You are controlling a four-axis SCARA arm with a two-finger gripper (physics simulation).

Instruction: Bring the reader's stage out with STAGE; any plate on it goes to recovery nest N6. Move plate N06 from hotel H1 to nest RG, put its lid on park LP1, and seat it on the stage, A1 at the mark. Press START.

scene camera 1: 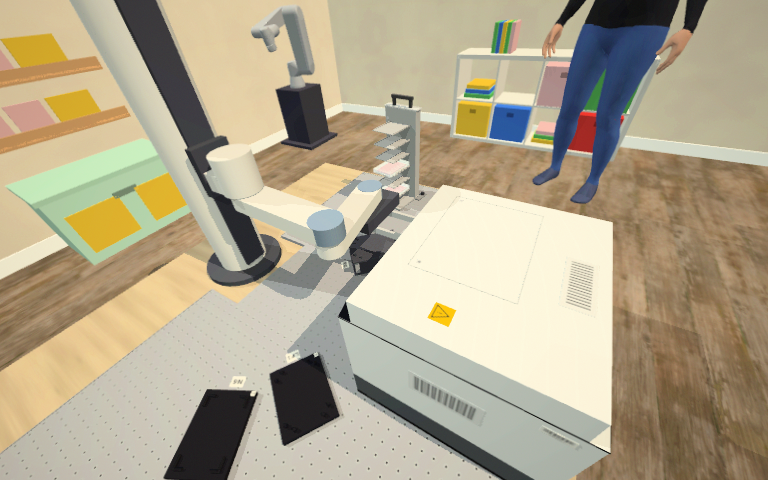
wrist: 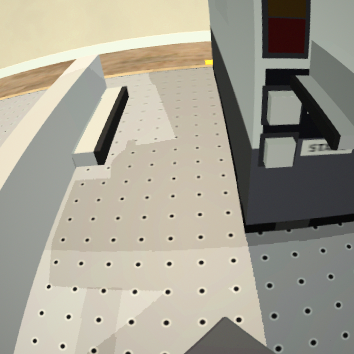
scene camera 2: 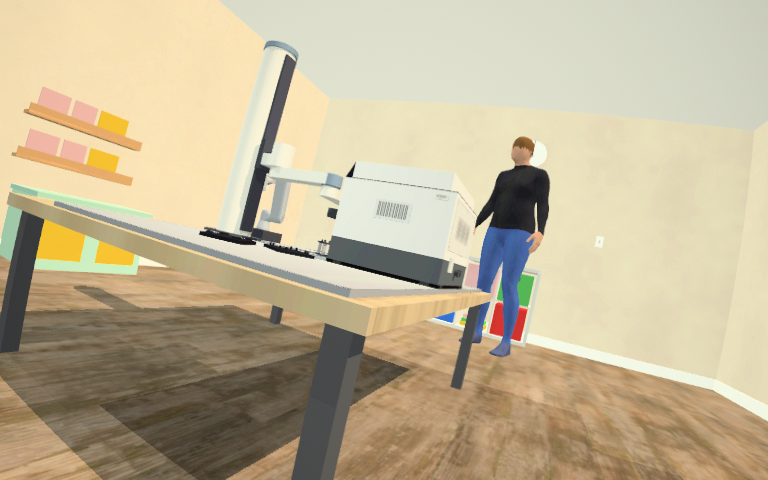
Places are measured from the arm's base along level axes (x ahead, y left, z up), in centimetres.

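Where they show: gripper, fingertip midpoint: (wrist: 208, 63); arm's base, link origin: (scene camera 1: 246, 259).
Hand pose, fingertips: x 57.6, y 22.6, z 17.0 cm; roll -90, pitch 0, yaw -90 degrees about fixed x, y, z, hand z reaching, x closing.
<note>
Each offset is from my fingertips to the top centre of the thing. "*": to the spot under its first point. Level surfaces: height alone.
The plate reader {dx +22.3, dy -21.6, dz +18.4 cm} (scene camera 1: 481, 254) (scene camera 2: 390, 220) (wrist: 235, 125) is a large white box with a dark base. In the wrist view its front shows two pale square buttons, a lower one {* dx +3.0, dy -4.3, dz -6.9 cm} (wrist: 279, 152) beside a partly covered label starting "STA" and an upper one {* dx +3.0, dy -4.3, dz -3.8 cm} (wrist: 284, 107). The stage does not show. My gripper (wrist: 208, 63) is shut on nothing, its two dark-padded fingers spaced apart; the right finger overlaps the button panel in the view. The plate rack (scene camera 1: 414, 152) holds pinkish plates {dx -28.0, dy +32.3, dz +1.2 cm} (scene camera 1: 391, 168) {dx -28.0, dy +32.3, dz -9.5 cm} (scene camera 1: 396, 188) on its lower shelves; their names are unreadable.
Two black nests {* dx -17.5, dy -62.9, dz -14.5 cm} (scene camera 1: 212, 433) {* dx -5.3, dy -48.3, dz -14.7 cm} (scene camera 1: 304, 399) lie on the perforated deck {dz -15.6 cm} (scene camera 1: 152, 362) left of the reader, with small labels. Another black fixture {dx -15.7, dy -1.6, dz -8.7 cm} (scene camera 1: 365, 254) sits between arm and reader. The arm's column (scene camera 1: 186, 141) (scene camera 2: 254, 141) stands behind them. A person (scene camera 1: 617, 84) (scene camera 2: 512, 215) stands beyond the table.
</note>
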